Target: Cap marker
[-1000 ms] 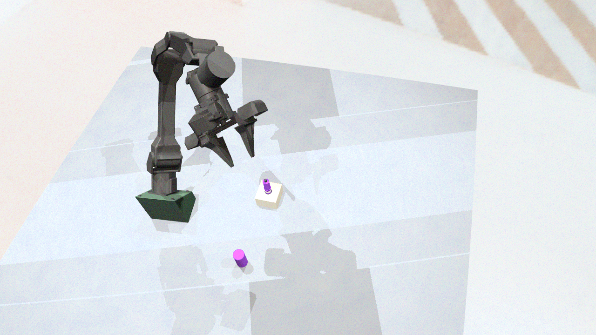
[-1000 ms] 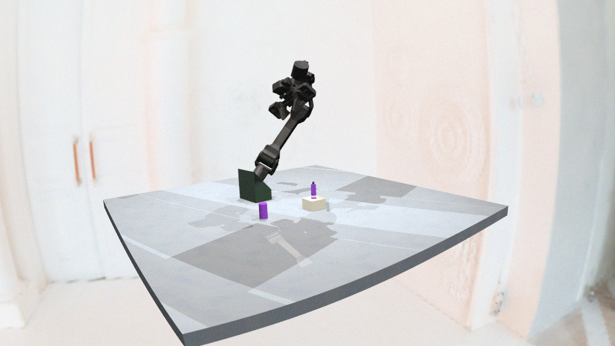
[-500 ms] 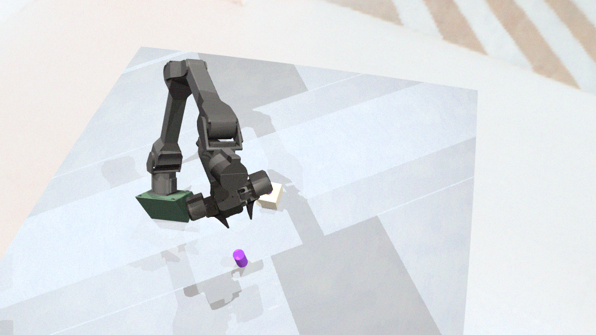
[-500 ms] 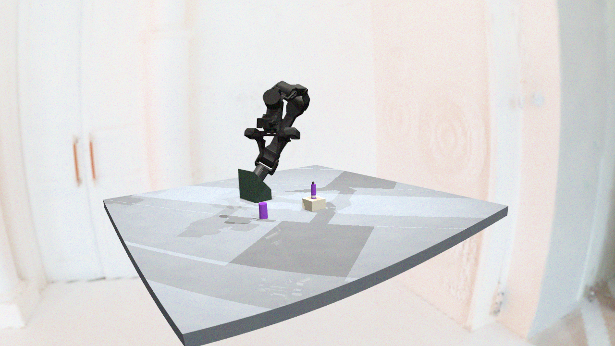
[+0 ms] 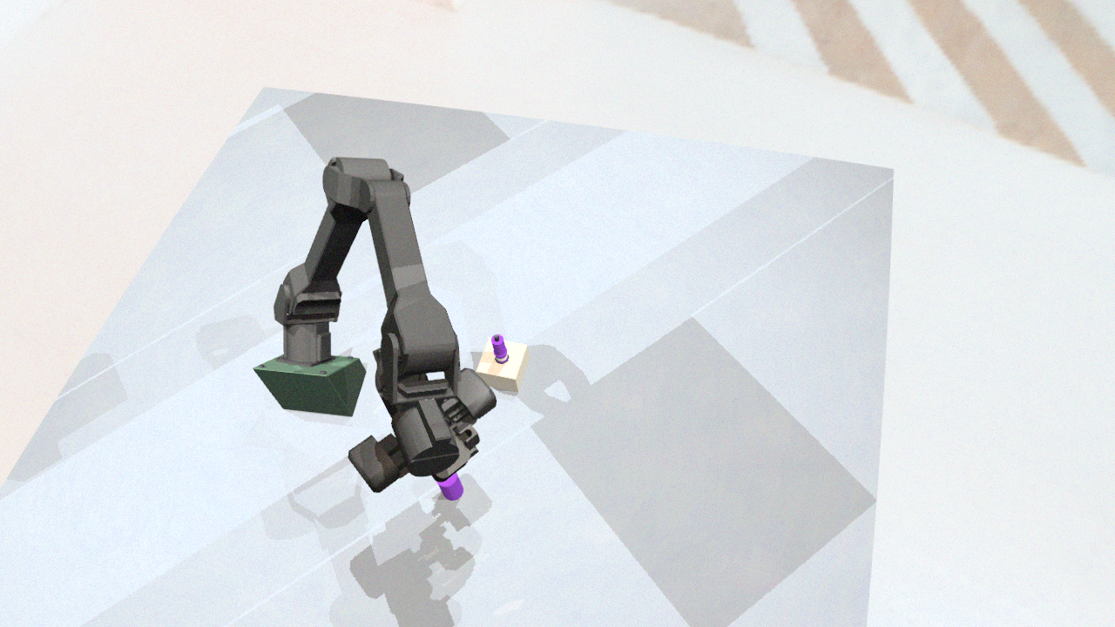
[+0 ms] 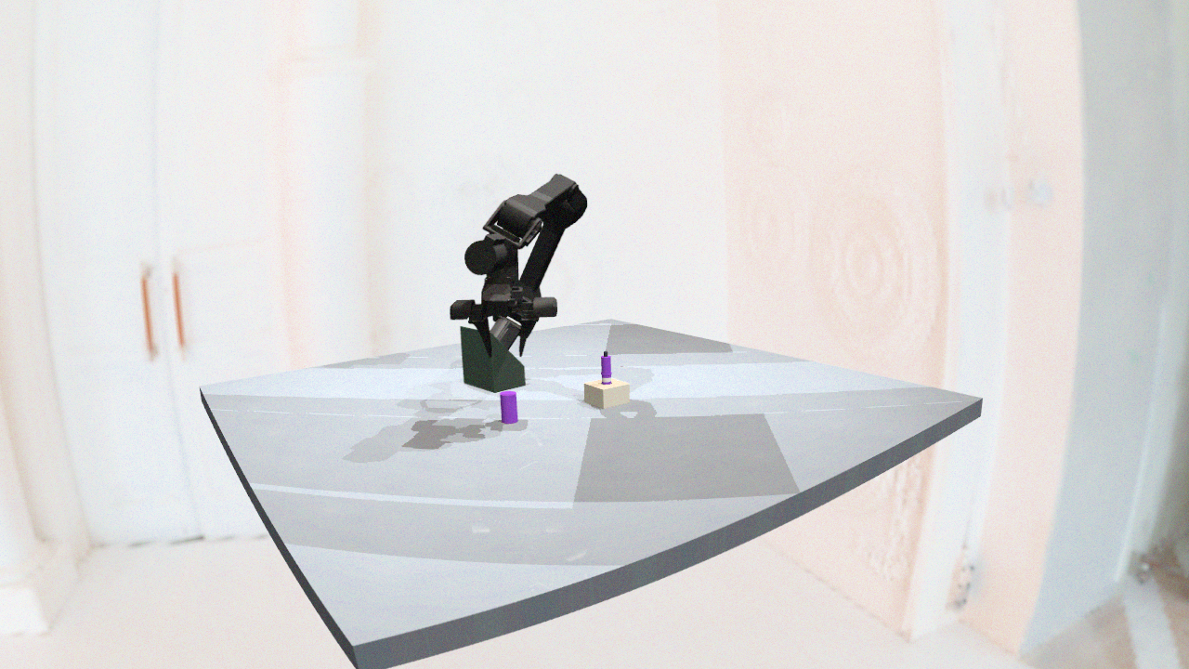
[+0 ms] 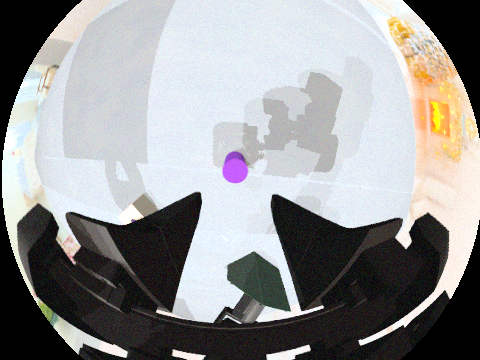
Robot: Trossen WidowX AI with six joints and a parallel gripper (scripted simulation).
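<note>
The purple cap lies 9 cm below my gripper tip. Round my gripper tip: cream holder block 1 cm ahead, 21 cm to the left, 10 cm below.
</note>
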